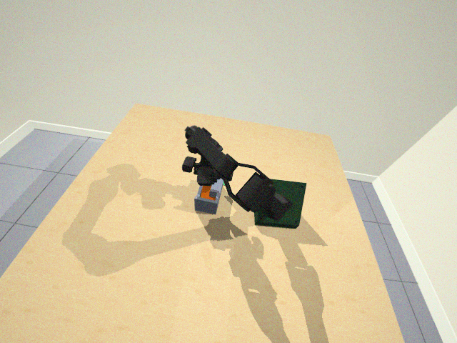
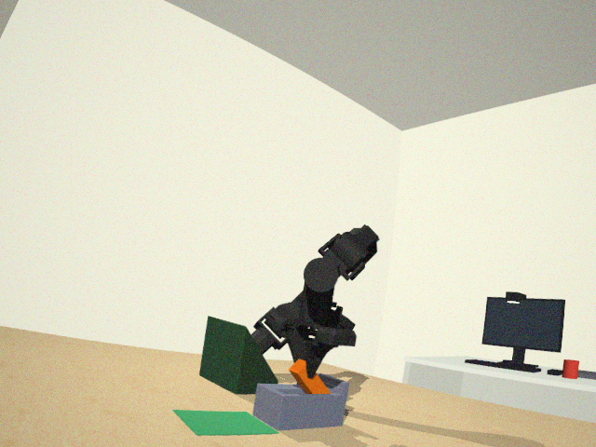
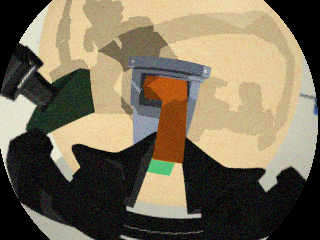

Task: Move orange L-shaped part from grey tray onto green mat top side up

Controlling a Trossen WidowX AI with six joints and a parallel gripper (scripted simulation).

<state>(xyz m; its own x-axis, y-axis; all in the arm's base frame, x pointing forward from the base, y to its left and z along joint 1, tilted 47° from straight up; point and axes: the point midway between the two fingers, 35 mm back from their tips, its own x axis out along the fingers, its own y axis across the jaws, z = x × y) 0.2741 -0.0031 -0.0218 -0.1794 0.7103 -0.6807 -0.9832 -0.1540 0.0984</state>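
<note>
My gripper tip is now 10 mm past the green mat, 140 mm to the left of it and 110 mm above it. Round my gripper tip: orange L-shaped part 20 mm behind, 30 mm to the left, 30 mm below.
</note>
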